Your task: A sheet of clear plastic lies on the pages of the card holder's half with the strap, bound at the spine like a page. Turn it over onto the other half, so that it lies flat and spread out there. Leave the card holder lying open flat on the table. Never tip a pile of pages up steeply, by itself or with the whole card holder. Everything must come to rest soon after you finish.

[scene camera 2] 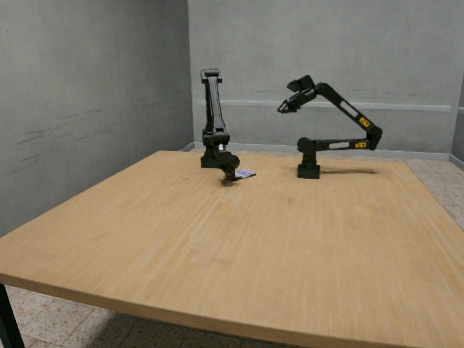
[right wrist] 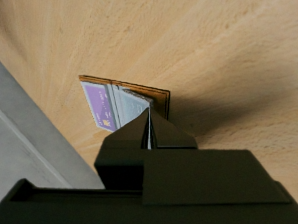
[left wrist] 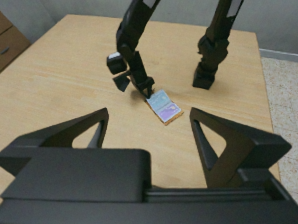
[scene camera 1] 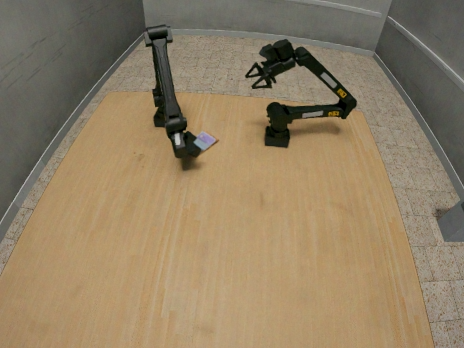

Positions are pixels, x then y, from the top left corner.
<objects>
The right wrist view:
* right gripper: 149, 112
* clear plastic sheet: 129, 107
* brown cover: 161, 98
</objects>
